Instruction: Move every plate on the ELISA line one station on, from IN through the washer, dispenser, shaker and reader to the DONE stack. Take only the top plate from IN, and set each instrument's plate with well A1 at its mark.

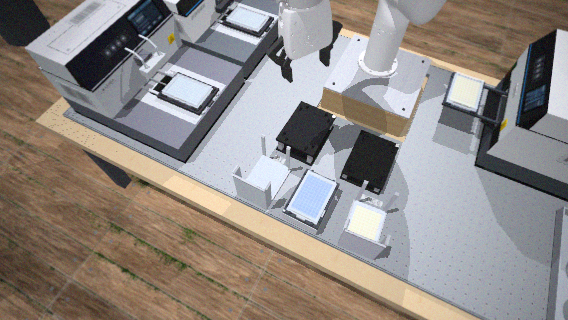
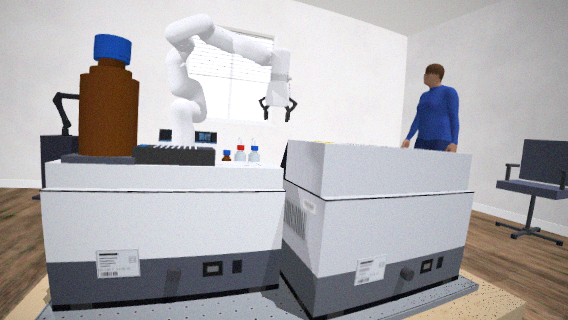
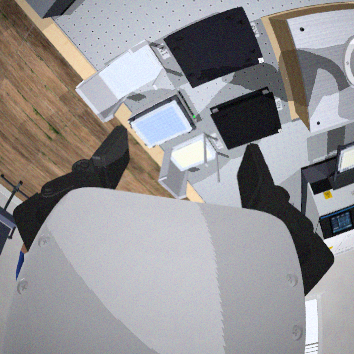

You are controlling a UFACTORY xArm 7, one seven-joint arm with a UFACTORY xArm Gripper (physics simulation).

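My gripper is open and empty, high above the bench beside the robot base. A pale plate top shows in the corner-post nest marked IN; how many plates it holds cannot be told. A blue plate sits on the low dark shaker between the nests. A yellow plate lies in the other nest. Pale blue plates sit on the two left instruments' carriers. Another yellow plate rests on the right instrument's extended carrier. A1 marks are unreadable.
Two black stands are between the nests and the robot base. Upright posts rise at the nests' corners. The left instrument has curved tubes over its deck. A grey tray shows at the right edge.
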